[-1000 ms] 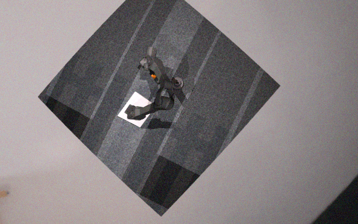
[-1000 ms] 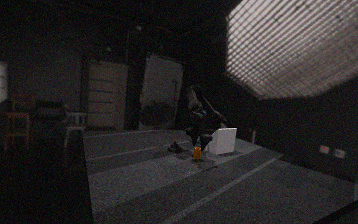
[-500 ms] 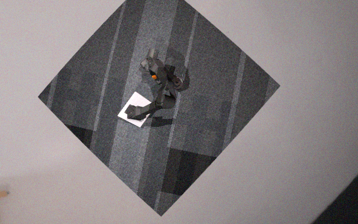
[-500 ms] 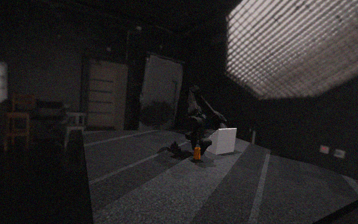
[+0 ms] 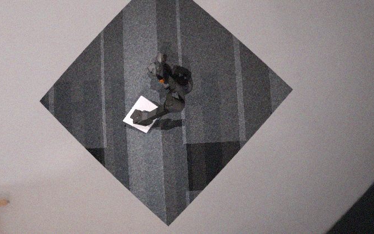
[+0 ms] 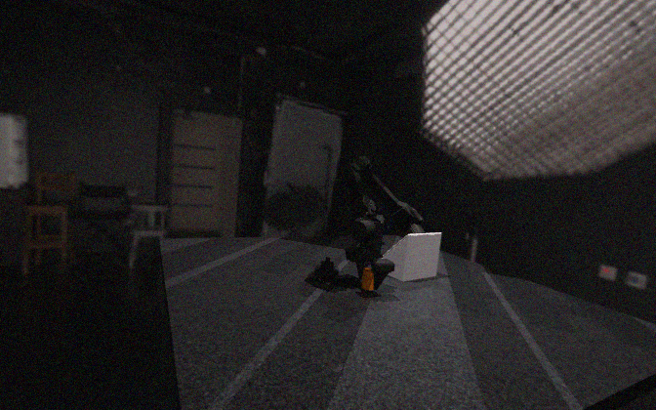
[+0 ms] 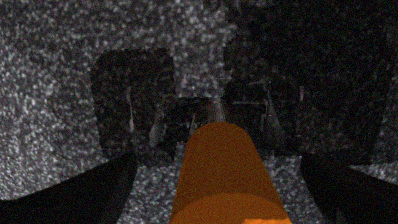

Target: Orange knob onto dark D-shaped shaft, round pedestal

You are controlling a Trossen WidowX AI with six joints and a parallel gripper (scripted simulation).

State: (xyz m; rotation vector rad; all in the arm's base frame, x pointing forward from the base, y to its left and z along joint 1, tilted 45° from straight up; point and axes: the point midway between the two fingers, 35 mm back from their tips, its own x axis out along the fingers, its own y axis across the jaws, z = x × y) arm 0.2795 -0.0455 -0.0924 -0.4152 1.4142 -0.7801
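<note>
My gripper tip is 5 cm short of the dark pedestal base, 16 cm to the left of it and 2 cm below it. The rest, counted from my gripper tip: orange knob 2 cm above.
</note>
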